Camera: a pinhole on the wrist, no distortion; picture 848 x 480 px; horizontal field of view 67.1 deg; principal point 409.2 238.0 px. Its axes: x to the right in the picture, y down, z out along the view. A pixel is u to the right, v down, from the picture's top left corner.
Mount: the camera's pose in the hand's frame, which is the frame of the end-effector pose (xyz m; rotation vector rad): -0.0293 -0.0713 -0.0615 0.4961 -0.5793 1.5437
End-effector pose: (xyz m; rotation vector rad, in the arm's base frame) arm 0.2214 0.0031 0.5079 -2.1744 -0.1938 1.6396
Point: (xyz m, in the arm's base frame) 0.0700 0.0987 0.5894
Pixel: 807 388
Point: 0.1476 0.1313 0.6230
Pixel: 511 414
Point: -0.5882 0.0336 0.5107
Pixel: outside the picture
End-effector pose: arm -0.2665 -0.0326 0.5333 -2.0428 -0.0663 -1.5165
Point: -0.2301 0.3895 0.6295
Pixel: 314 217
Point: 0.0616 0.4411 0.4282
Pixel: 705 302
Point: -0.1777 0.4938 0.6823
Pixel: 315 176
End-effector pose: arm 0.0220 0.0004 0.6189 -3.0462 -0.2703 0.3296
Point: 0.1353 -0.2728 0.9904
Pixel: behind the camera
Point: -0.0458 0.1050 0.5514
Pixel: 707 213
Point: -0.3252 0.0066 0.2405
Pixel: outside the picture
